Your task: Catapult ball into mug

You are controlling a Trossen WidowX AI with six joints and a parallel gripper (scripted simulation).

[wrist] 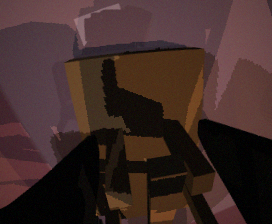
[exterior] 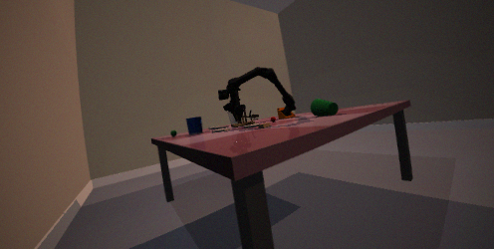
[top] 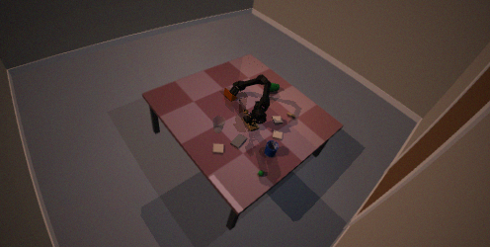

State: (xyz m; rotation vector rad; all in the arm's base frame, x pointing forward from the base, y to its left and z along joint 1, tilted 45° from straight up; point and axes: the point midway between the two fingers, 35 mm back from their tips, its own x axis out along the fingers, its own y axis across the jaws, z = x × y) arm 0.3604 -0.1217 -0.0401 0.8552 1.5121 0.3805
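Now: gripper tip 110 mm past the red ball, 210 mm to the right of it and 20 mm above it. From my gripper tip the other things lie so: dark plate: 40 mm ahead, 190 mm to the right, 30 mm below; then blue mug: 260 mm ahead, 90 mm to the right, 10 mm below; then catapult: 60 mm behind, 40 mm to the left, 20 mm above.
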